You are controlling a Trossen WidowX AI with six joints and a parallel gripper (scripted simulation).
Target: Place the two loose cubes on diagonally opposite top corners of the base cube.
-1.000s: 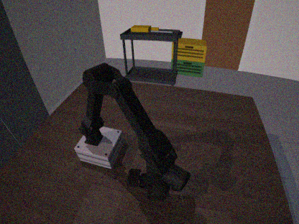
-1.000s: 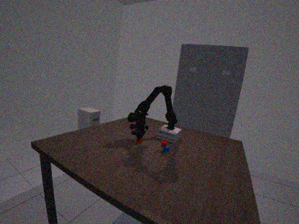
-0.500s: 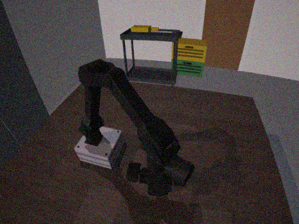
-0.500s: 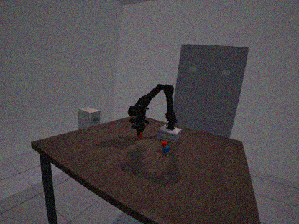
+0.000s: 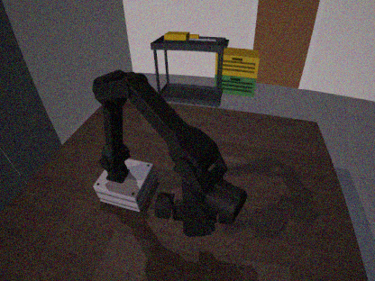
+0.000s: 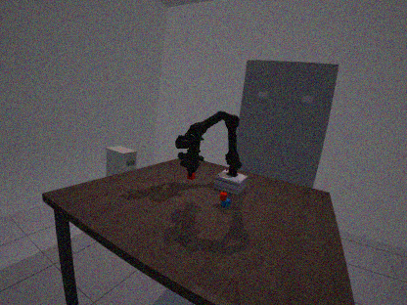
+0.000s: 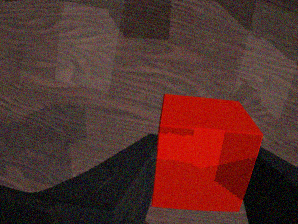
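Now: gripper tip 20 cm to the right of the red cube, 6 cm above it and 1 cm past it. Round my gripper tip: blue cube 22 cm to the left, 10 cm below, 2 cm behind.
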